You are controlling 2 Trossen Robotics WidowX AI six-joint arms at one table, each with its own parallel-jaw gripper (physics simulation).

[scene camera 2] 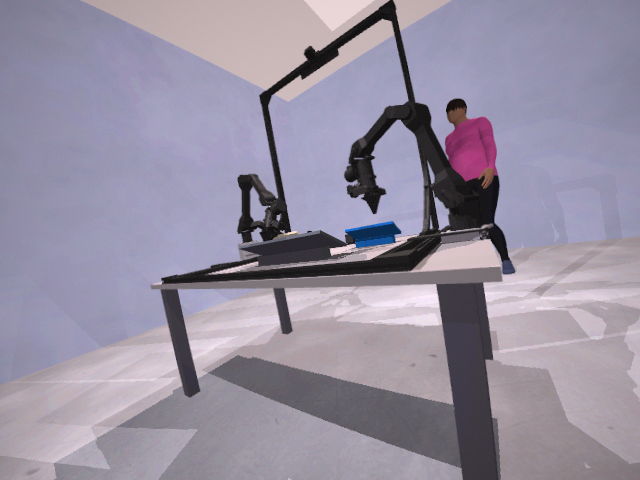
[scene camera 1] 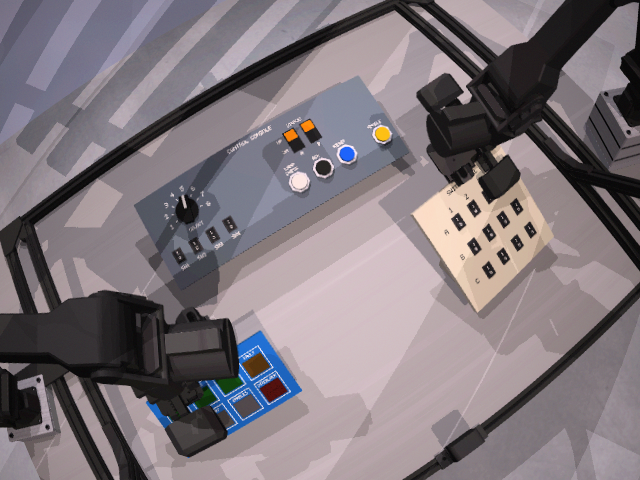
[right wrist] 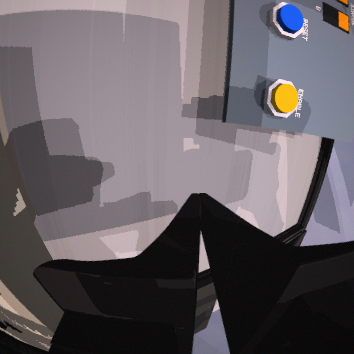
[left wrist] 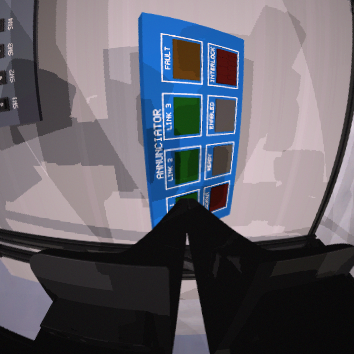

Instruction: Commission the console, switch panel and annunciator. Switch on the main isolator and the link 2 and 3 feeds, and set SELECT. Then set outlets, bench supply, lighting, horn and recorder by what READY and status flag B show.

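Places are measured from the left arm's base along level axes (x ahead, y left, z up), in centimetres.
Pixels of known places: left gripper, fingertip midpoint: point(scene camera 2: 374, 213) point(scene camera 1: 186, 391) point(left wrist: 185, 204); right gripper, fingertip midpoint: point(right wrist: 197, 199); left arm's base, link origin: point(scene camera 2: 466, 228) point(scene camera 1: 25, 408); right arm's base, link origin: point(scene camera 2: 247, 242) point(scene camera 1: 633, 109).
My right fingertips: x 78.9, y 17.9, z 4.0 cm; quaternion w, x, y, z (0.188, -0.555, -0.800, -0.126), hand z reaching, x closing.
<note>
Ahead of a thing's pixels: the offset from my right fingertips to its top centre. "pt": to the spot under its first point.
The grey console {dx -27.0, dy +5.5, dz +3.3 cm} point(scene camera 1: 330, 103) point(scene camera 2: 289, 245) point(right wrist: 320, 65) has a black SELECT dial {dx -40.3, dy +3.0, dz +3.3 cm} point(scene camera 1: 187, 209) pointing at about 5. Status flags A {pt dx -21.9, dy +8.9, dz +1.2 cm} point(scene camera 1: 293, 138) and B {pt dx -19.0, dy +9.4, dz +1.1 cm} point(scene camera 1: 310, 130) show orange in their upper halves. The yellow ENABLE button {dx -8.6, dy +6.0, dz -0.1 cm} point(scene camera 1: 382, 134) point(right wrist: 286, 98) is at one end. The beige switch panel {pt dx -5.3, dy -23.7, dz -2.6 cm} point(scene camera 1: 478, 302) is partly hidden by my right gripper point(scene camera 1: 464, 176) point(right wrist: 200, 195), shut and empty above its upper edge. My left gripper point(scene camera 2: 374, 211) point(left wrist: 185, 204) is shut and empty above the blue annunciator {dx -43.3, dy -23.8, dz +1.5 cm} point(scene camera 2: 372, 240) point(left wrist: 150, 75). Its READY lamp {pt dx -44.6, dy -27.9, dz -1.9 cm} point(left wrist: 220, 161) looks grey; LINK 2 {pt dx -45.3, dy -24.4, dz +0.0 cm} point(left wrist: 186, 165) and LINK 3 {pt dx -41.1, dy -23.3, dz +0.0 cm} point(left wrist: 187, 115) look green.
Blue RESET {dx -15.0, dy +4.4, dz -0.1 cm} point(scene camera 1: 346, 154) point(right wrist: 290, 18), black {dx -19.1, dy +3.4, dz -0.1 cm} point(scene camera 1: 323, 167) and white {dx -23.2, dy +2.4, dz -0.1 cm} point(scene camera 1: 298, 181) buttons stand on the console. A black frame point(scene camera 1: 217, 119) runs around the table. A person in pink point(scene camera 2: 473, 149) stands behind the table, near the left arm in scene camera 2.
</note>
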